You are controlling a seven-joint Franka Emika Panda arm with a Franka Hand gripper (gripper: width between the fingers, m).
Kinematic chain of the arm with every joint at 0, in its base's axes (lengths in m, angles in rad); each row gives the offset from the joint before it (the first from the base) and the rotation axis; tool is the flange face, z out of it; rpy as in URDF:
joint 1: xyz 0 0 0.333 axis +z
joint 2: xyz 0 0 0 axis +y
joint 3: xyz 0 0 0.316 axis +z
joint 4: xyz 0.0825 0 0 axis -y
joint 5: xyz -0.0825 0 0.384 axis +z
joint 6: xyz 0 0 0 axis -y
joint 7: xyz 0.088 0 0 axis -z
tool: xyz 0 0 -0.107 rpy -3.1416 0 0
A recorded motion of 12 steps. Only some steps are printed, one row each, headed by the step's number.
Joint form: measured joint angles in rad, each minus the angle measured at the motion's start. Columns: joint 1, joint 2, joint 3, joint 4, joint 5, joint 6, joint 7.
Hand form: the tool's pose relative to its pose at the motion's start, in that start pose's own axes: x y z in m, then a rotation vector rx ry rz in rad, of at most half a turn. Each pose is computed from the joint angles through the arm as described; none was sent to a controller.
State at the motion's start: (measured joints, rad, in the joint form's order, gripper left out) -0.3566 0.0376 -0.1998 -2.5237 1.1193 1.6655 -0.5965
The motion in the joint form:
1: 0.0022 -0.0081 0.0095 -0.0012 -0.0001 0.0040 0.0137
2: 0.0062 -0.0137 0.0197 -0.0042 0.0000 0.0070 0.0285
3: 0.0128 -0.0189 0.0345 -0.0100 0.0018 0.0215 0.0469
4: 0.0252 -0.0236 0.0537 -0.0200 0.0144 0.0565 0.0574
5: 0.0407 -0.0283 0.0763 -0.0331 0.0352 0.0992 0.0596
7: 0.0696 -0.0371 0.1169 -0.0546 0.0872 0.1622 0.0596
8: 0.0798 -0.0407 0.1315 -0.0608 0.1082 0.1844 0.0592
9: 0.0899 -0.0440 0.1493 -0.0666 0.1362 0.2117 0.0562
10: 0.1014 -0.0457 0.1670 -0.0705 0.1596 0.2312 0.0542
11: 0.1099 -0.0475 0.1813 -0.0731 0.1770 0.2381 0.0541
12: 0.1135 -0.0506 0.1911 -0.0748 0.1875 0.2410 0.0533
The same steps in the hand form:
1: -0.0009 -0.0039 0.0032 -0.0064 -0.0045 0.0033
2: -0.0021 -0.0066 0.0082 -0.0128 -0.0134 0.0109
3: -0.0030 -0.0085 0.0155 -0.0267 -0.0190 0.0226
4: -0.0029 -0.0095 0.0257 -0.0460 -0.0119 0.0280
5: -0.0031 -0.0102 0.0381 -0.0649 -0.0006 0.0268
7: -0.0051 -0.0133 0.0613 -0.0812 0.0159 0.0221
8: -0.0058 -0.0152 0.0691 -0.0851 0.0236 0.0193
9: -0.0062 -0.0174 0.0776 -0.0874 0.0366 0.0147
10: -0.0072 -0.0199 0.0872 -0.0902 0.0396 0.0098
11: -0.0089 -0.0224 0.0953 -0.0887 0.0348 0.0068
12: -0.0103 -0.0246 0.0999 -0.0868 0.0317 0.0028

